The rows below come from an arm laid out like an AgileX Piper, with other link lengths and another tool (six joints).
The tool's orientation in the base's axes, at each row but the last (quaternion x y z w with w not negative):
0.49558, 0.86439, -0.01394, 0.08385
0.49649, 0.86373, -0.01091, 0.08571
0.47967, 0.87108, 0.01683, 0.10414
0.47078, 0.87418, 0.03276, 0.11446
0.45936, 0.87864, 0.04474, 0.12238
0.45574, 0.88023, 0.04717, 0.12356
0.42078, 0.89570, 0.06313, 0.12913
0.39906, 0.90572, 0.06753, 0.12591
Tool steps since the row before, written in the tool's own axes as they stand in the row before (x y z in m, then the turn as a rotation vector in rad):
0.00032, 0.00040, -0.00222, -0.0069, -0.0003, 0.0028
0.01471, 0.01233, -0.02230, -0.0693, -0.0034, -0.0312
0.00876, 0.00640, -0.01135, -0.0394, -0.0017, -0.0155
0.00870, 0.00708, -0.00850, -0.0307, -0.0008, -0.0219
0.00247, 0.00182, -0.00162, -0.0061, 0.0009, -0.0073
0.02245, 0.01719, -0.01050, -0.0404, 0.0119, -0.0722
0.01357, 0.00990, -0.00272, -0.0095, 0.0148, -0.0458
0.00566, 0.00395, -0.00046, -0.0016, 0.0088, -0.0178
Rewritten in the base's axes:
-0.00011, 0.00071, 0.00216, 0.0035, -0.0063, -0.0017
0.00030, 0.02116, 0.02045, 0.0269, -0.0578, 0.0415
-0.00146, 0.01160, 0.01048, 0.0159, -0.0329, 0.0214
-0.00080, 0.01158, 0.00795, 0.0106, -0.0248, 0.0263
-0.00032, 0.00312, 0.00148, 0.0022, -0.0042, 0.0083
-0.00158, 0.02856, 0.00958, 0.0130, -0.0238, 0.0791
-0.00178, 0.01675, 0.00238, 0.0037, 0.0019, 0.0489
-0.00102, 0.00683, 0.00034, 0.0022, 0.0043, 0.0193

